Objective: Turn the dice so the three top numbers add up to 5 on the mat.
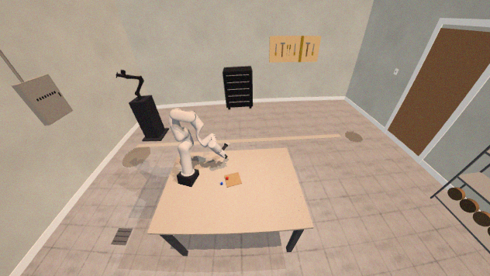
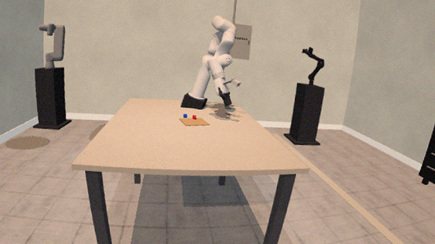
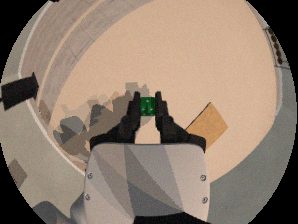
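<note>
Now: the green die 10 mm below my hand. From my hand the other things lie so: red die: 190 mm to the right, 100 mm below, 30 mm ahead; then blue die: 250 mm to the right, 100 mm below, 10 mm behind; then brown mat: 200 mm to the right, 110 mm below, 80 mm ahead.
</note>
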